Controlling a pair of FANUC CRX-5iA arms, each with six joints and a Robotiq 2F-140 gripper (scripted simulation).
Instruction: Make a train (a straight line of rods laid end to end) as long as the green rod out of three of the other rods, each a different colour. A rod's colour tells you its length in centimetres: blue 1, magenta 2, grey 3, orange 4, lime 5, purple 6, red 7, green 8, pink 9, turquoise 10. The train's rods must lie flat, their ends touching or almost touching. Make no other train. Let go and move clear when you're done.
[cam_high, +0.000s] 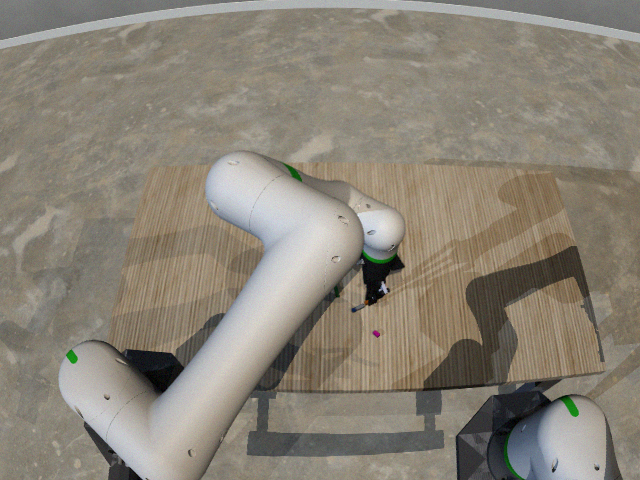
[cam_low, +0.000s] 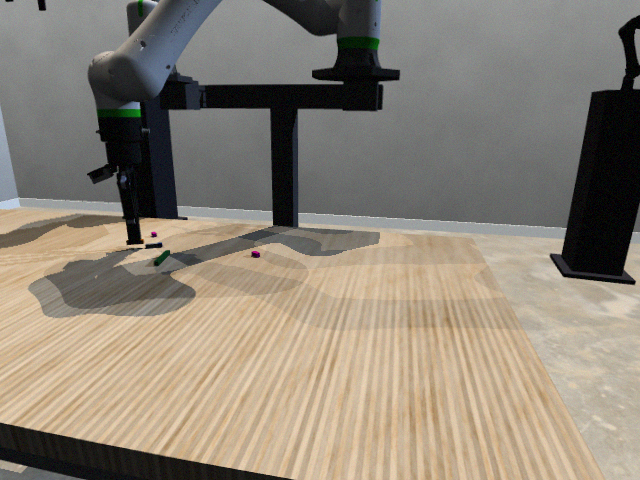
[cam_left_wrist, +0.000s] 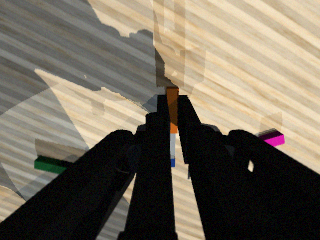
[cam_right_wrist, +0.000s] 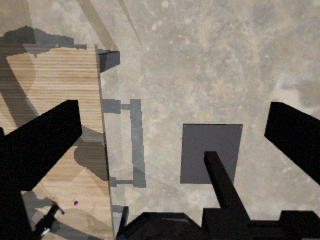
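My left gripper is now 3 cm above the orange rod. Round my left hand: grey rod (2 cm behind, 3 cm to the left, 4 cm below); green rod (5 cm ahead, 12 cm to the left, 4 cm below); blue rod (3 cm behind, 5 cm to the left, 4 cm below).
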